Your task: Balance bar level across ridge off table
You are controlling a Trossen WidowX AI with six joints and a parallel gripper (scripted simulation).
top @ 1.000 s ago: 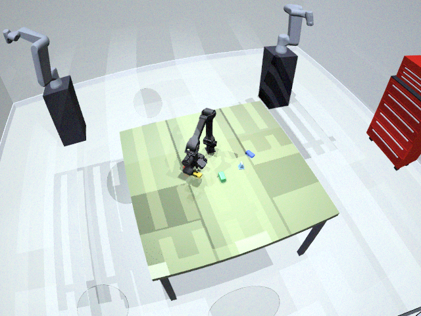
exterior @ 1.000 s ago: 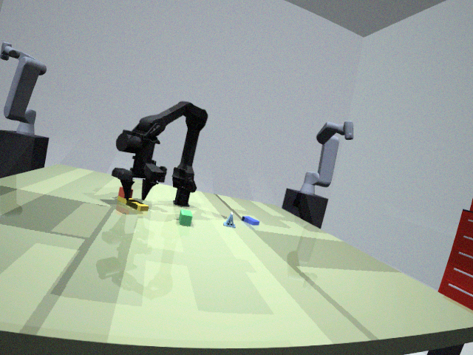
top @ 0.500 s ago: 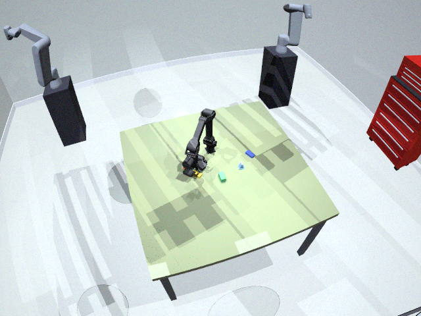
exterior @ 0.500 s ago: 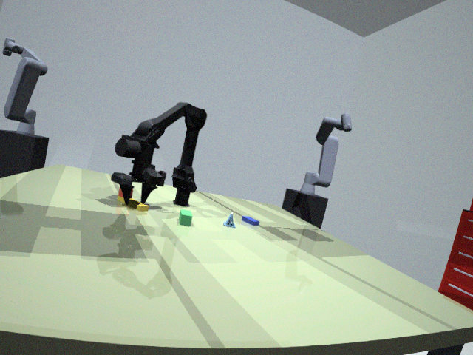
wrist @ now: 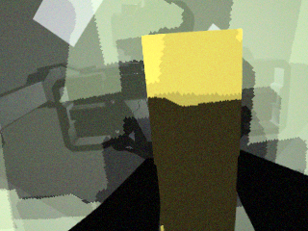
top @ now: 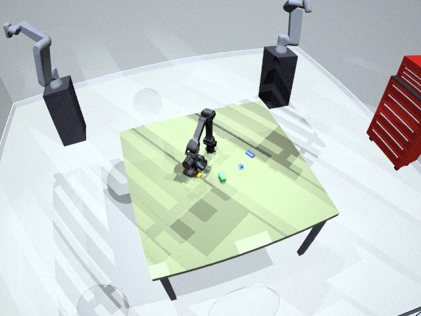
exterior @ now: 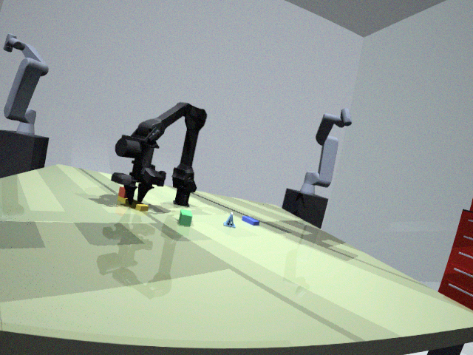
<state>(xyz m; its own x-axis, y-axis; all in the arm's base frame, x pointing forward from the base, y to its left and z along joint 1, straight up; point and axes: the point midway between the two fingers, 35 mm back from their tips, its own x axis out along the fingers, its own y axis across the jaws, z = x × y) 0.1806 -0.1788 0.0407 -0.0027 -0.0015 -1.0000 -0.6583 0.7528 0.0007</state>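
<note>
Now: the green block 170 mm to the left of my gripper tip, 100 mm ahead of it and 10 mm above it. Also, from my gripper tip: yellow bar: 30 mm behind, 20 mm to the right, 10 mm above; blue block: 440 mm to the left, 40 mm behind.
</note>
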